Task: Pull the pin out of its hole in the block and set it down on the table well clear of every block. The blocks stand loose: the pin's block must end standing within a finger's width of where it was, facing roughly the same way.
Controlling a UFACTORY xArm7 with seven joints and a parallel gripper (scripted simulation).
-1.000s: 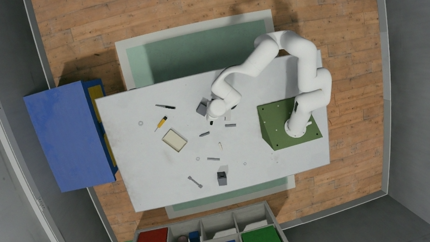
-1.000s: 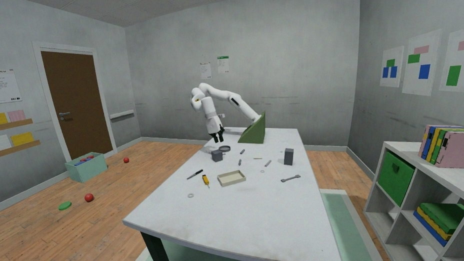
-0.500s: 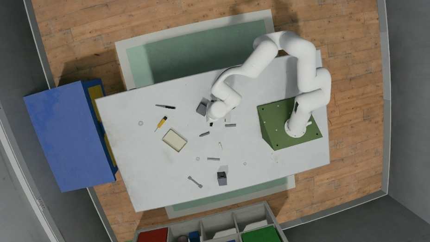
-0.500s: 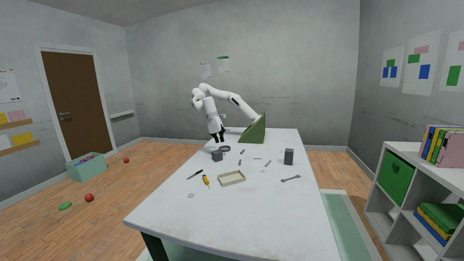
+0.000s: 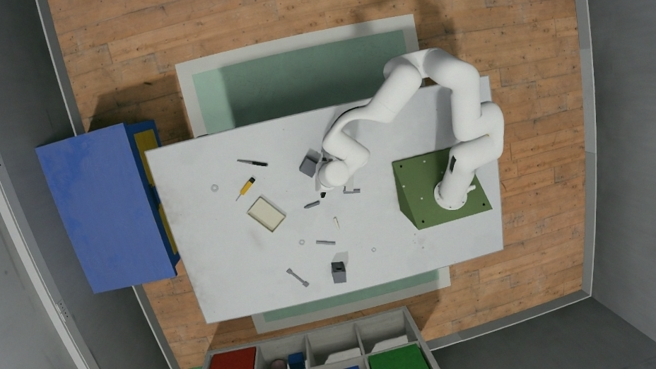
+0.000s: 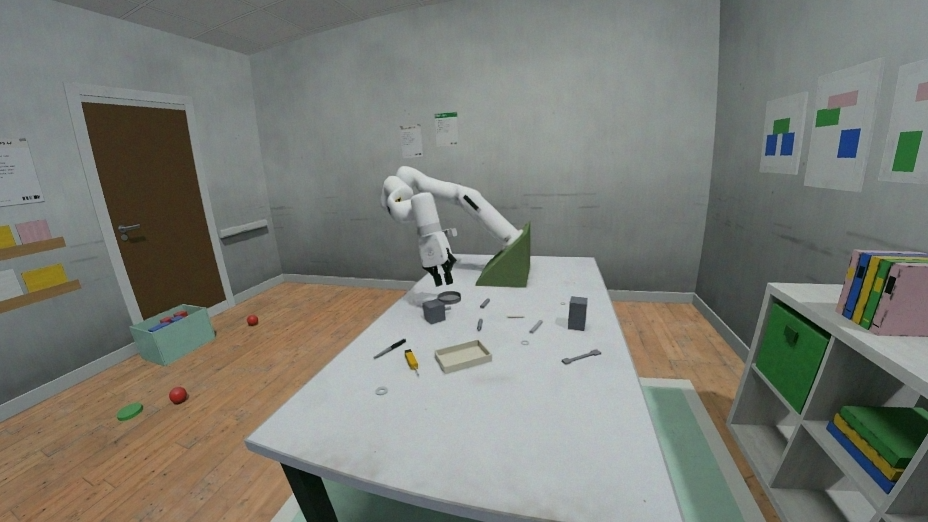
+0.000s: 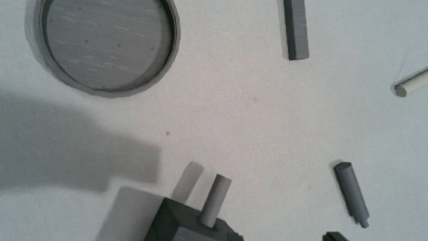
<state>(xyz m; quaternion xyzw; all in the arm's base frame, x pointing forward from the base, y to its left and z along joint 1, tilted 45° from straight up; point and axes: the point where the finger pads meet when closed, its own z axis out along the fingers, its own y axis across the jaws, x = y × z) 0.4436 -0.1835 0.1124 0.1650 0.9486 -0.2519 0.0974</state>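
My hand is 11 cm above the light grey pin and 1 cm to the left of it. From my hand the other things lie so: cream peg (25 cm to the left, 13 cm below, 1 cm behind); grey bar (13 cm below, 12 cm to the left, 10 cm behind); round dish (14 cm behind, 12 cm below, 2 cm to the right).
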